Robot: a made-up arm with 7 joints.
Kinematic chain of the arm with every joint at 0, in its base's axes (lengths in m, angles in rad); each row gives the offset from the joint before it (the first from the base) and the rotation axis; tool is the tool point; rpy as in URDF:
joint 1: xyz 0 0 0.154 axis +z
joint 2: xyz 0 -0.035 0.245 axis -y
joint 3: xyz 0 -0.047 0.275 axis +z
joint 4: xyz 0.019 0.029 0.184 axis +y
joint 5: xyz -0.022 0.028 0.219 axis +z
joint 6: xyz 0 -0.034 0.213 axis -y
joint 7: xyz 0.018 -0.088 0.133 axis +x
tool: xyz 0 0 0 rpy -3.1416 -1.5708 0
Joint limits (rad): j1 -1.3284..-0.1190 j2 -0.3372..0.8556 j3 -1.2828..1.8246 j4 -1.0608..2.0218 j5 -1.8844..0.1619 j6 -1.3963..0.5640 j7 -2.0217..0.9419
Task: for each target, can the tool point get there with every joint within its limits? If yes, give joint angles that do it. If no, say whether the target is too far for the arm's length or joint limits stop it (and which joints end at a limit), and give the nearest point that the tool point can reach.
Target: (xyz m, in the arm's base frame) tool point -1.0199 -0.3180 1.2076
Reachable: no: too far | nearest point -0.7971 -0.2194 1.0338 | short by 0.299 m
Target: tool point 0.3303 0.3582 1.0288
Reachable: yes | joints -0.3449 0.0206 1.2301 1.5062 -1.3460 -0.2043 -0.4856
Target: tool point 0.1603 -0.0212 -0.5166
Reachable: no: joint limits stop it (at a limit: joint 1, joint 2, joint 4, joint 5) | nearest point 0.4314 -0.0612 0.3948 | short by 0.952 m
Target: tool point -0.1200 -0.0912 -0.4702
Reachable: no: joint limits stop it (at a limit: joint 1, joint 2, joint 4, joint 5) | nearest point -0.0416 -0.4461 0.3993 | short by 0.942 m
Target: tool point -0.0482 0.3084 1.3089
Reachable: yes | joints -0.5859 0.3457 1.4539 0.6520 -0.5405 -0.2405 0.2521
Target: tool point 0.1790 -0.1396 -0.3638
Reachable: no: joint limits stop it (at a limit: joint 2, joint 4, joint 5) | nearest point 0.3465 -0.2703 0.3937 | short by 0.787 m
